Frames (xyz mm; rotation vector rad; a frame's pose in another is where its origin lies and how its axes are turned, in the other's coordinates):
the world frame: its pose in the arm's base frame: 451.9 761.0 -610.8 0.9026 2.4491 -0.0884
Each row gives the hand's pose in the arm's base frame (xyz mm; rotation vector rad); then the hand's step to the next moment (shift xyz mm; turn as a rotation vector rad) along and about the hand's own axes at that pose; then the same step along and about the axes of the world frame.
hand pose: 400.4 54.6 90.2 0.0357 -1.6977 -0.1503
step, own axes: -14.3 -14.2 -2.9 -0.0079 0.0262 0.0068
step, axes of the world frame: -2.3 -9.2 18.0 0.0213 0.0181 -0.0035
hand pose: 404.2 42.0 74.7 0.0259 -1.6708 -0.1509
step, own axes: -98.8 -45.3 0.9 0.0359 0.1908 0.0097
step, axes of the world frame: 26.9 -34.5 99.5 0.0809 0.1510 -0.0919
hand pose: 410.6 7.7 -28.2 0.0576 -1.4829 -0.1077
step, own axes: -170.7 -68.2 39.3 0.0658 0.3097 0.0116
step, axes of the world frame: 93.2 -92.2 134.7 0.1242 0.2481 -0.1529
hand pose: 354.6 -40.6 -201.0 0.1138 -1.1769 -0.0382
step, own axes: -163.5 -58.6 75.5 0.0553 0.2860 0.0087
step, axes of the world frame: 118.5 -133.8 62.5 0.1181 0.2288 -0.1364
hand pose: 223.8 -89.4 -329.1 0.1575 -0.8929 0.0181
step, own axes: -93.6 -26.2 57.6 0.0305 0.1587 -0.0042
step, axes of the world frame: 67.6 -90.4 -3.9 0.0648 0.1316 -0.0680
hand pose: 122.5 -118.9 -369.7 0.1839 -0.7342 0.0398
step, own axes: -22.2 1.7 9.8 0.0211 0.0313 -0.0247
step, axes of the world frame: 18.8 -14.8 -4.2 0.0014 0.0449 0.0041
